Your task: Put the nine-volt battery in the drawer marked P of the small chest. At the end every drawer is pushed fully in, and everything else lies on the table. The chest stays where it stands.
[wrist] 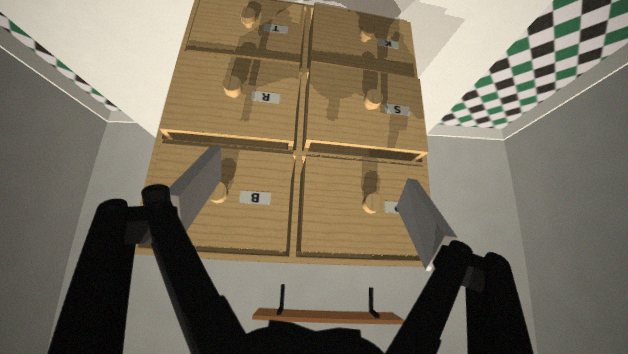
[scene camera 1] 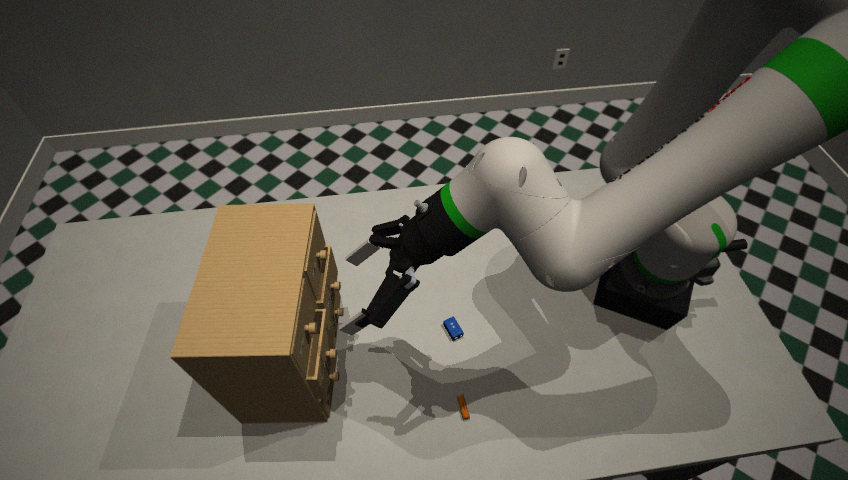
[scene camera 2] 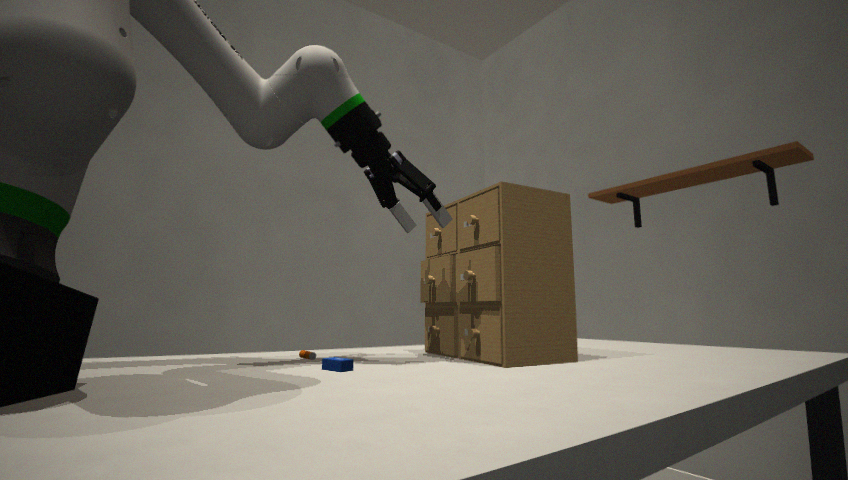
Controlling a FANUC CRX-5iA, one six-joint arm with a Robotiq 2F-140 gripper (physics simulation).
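Where they show: gripper, between the fingertips: [wrist: 313,179] [scene camera 1: 348,294] [scene camera 2: 428,226]; arm's base, origin of its link: [scene camera 1: 653,267].
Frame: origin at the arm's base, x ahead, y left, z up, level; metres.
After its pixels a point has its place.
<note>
The small wooden chest [scene camera 1: 243,279] @[x 0.806, y 0.081, z 0.205 m] [scene camera 2: 538,279] @[x 0.779, y -0.081, z 0.029 m] [wrist: 294,225] @[x 0.709, y 0.073, z 0.169 m] stands upright on the table. Its top drawer P [scene camera 2: 447,239] @[x 0.712, y 0.116, z 0.125 m] [wrist: 340,230] @[x 0.712, y 0.119, z 0.172 m] looks pushed in; a fingertip mostly hides its label in the wrist view. The middle drawers R [wrist: 200,107] @[x 0.689, y -0.030, z 0.057 m] and S [wrist: 345,127] @[x 0.695, y 0.120, z 0.067 m] stand partly out. I cannot tell whether the bottom drawers are fully in. The blue nine-volt battery [scene camera 1: 452,328] @[x 0.444, y 0.048, z -0.108 m] [scene camera 2: 337,364] @[x 0.434, y 0.025, z -0.115 m] lies on the table between chest and robot base. My gripper [scene camera 1: 357,287] @[x 0.643, y 0.087, z 0.141 m] [scene camera 2: 423,220] @[x 0.643, y 0.087, z 0.141 m] [wrist: 313,179] @[x 0.643, y 0.087, z 0.141 m] is open and empty, in front of the chest's upper part.
An orange cylindrical battery [scene camera 1: 463,407] @[x 0.444, y 0.223, z -0.112 m] [scene camera 2: 306,354] @[x 0.438, y 0.208, z -0.117 m] with a silver end lies on the table [scene camera 1: 107,273] @[x 1.280, y -0.194, z -0.126 m] [scene camera 2: 416,428] @[x 0.377, y -0.313, z -0.126 m]. The robot's black base [scene camera 1: 642,300] @[x 0.045, y 0.067, z -0.019 m] [scene camera 2: 38,339] @[x 0.073, y -0.045, z -0.064 m] stands opposite the chest's front. A brown wall shelf [scene camera 2: 702,172] [wrist: 327,316] hangs beyond the chest.
</note>
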